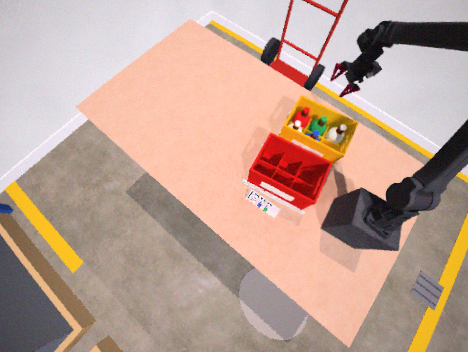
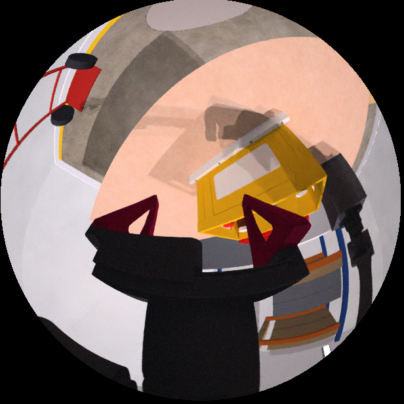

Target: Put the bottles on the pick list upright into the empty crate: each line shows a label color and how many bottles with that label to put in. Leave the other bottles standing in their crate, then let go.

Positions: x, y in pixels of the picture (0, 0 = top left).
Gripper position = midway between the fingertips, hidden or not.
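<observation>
My gripper is visible in image 1 [335, 88] and also in image 2 [200, 199].
</observation>
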